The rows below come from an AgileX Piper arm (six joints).
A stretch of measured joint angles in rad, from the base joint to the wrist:
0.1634, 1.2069, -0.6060, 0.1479, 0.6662, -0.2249
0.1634, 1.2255, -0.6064, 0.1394, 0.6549, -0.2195
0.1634, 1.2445, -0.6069, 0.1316, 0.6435, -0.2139
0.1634, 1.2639, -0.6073, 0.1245, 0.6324, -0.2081
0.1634, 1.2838, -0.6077, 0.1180, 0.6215, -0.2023
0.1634, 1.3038, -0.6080, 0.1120, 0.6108, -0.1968
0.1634, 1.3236, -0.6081, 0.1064, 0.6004, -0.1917
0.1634, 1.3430, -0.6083, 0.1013, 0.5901, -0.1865
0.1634, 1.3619, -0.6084, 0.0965, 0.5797, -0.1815
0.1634, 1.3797, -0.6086, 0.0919, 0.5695, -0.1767
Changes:
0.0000, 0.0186, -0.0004, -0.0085, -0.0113, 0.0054
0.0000, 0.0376, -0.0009, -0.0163, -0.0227, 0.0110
0.0000, 0.0570, -0.0013, -0.0234, -0.0338, 0.0168
0.0000, 0.0769, -0.0017, -0.0299, -0.0447, 0.0226
0.0000, 0.0969, -0.0020, -0.0359, -0.0554, 0.0281
0.0000, 0.1167, -0.0021, -0.0415, -0.0658, 0.0332
0.0000, 0.1361, -0.0023, -0.0466, -0.0761, 0.0384
0.0000, 0.1550, -0.0024, -0.0514, -0.0865, 0.0434
0.0000, 0.1728, -0.0026, -0.0560, -0.0967, 0.0482

